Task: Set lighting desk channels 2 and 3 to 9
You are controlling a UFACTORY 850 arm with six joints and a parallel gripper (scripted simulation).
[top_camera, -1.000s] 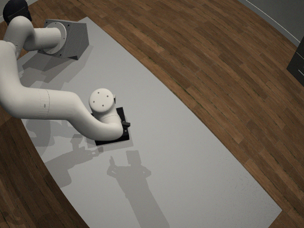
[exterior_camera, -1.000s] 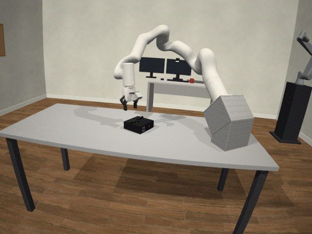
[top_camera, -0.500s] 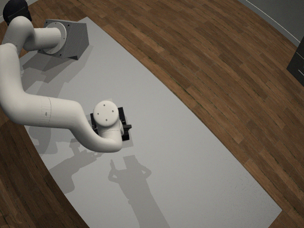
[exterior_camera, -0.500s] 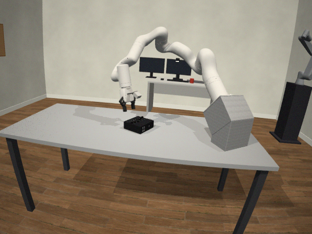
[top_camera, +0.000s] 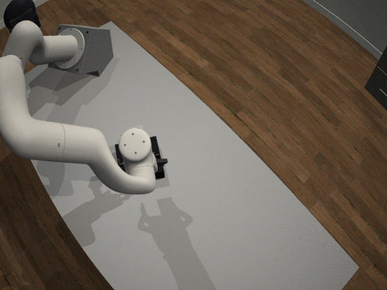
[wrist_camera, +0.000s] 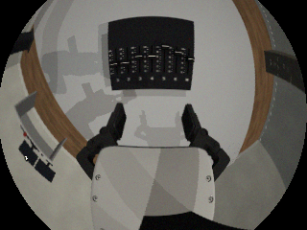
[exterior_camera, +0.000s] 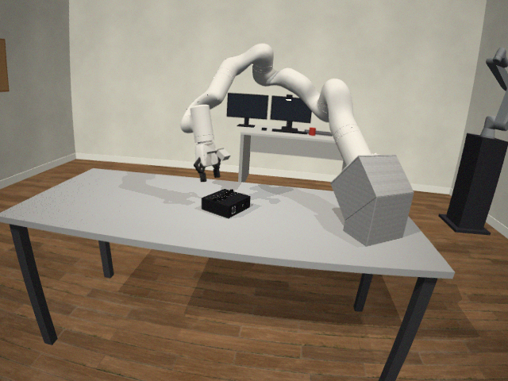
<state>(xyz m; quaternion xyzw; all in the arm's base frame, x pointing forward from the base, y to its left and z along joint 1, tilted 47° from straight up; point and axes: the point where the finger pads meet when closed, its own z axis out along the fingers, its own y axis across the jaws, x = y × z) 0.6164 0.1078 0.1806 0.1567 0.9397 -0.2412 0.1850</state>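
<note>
Now: the fader cap 8 cm behind my hand, 1 cm to the right of it and 6 cm below it.
</note>
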